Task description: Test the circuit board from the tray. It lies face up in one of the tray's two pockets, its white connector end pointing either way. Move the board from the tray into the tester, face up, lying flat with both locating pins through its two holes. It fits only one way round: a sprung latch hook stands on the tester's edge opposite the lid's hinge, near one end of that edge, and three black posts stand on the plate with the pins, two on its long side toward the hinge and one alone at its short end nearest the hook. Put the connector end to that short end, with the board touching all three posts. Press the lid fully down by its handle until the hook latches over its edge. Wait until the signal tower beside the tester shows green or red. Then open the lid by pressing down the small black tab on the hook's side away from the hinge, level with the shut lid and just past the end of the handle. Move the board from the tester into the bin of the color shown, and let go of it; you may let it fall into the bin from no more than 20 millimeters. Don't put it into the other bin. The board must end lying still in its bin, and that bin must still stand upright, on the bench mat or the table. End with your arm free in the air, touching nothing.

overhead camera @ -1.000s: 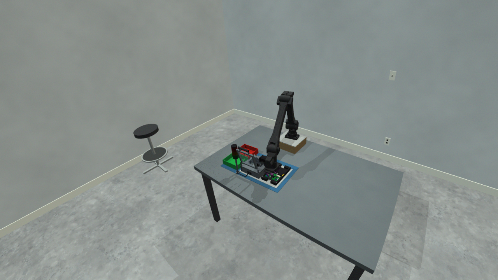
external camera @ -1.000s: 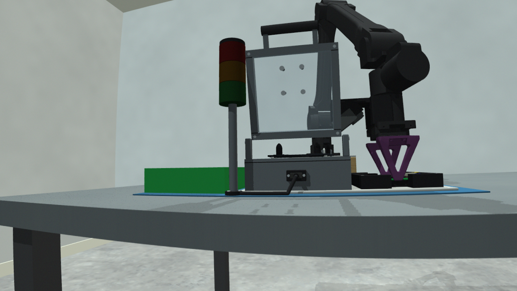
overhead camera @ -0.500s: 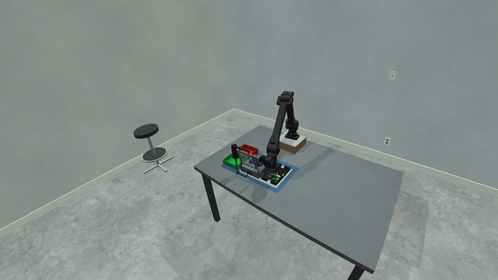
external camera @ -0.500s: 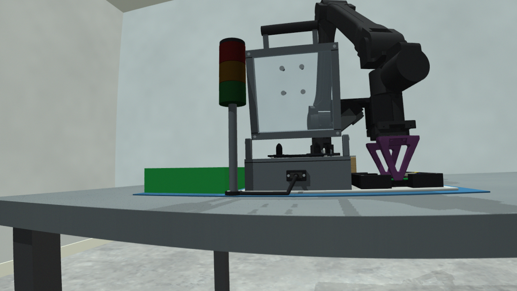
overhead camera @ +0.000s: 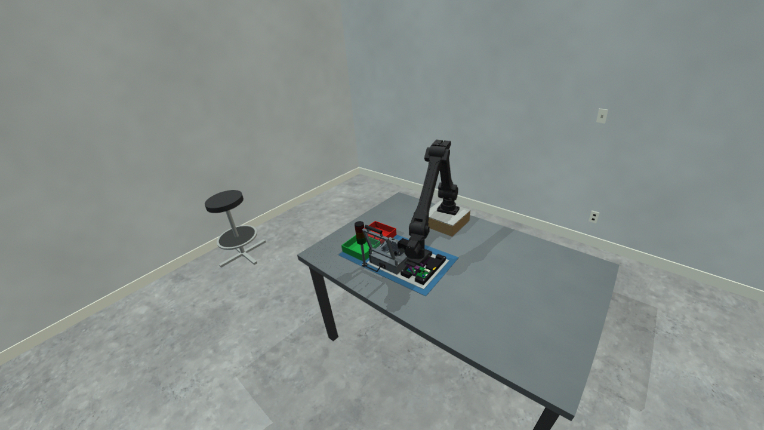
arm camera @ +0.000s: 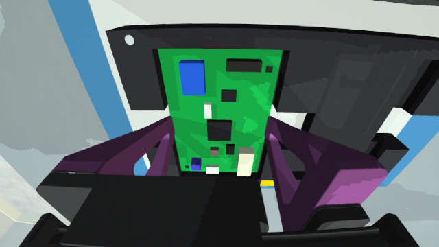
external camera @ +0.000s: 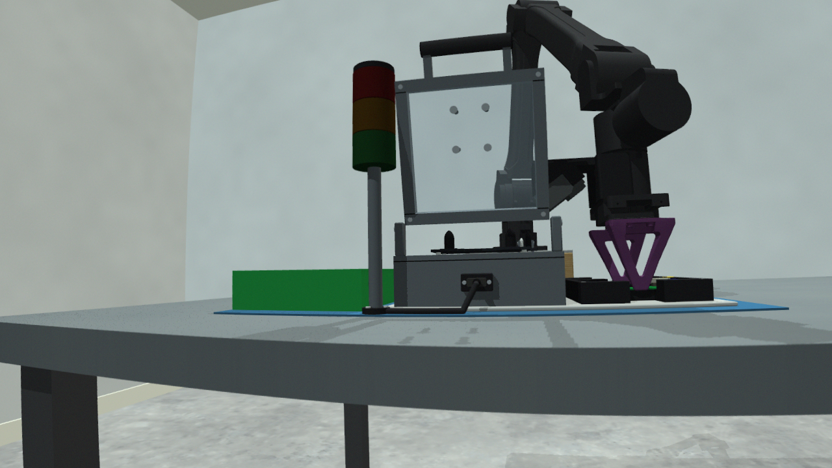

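Right now the black tester plate is 16 cm to the right of my hand, 6 cm behind it and 5 cm above it. The rest, counted from my hand: green circuit board right at my hand; black latch hook 12 cm behind, 10 cm to the right, 6 cm above; clear lid 18 cm to the right, 16 cm above, 6 cm ahead.
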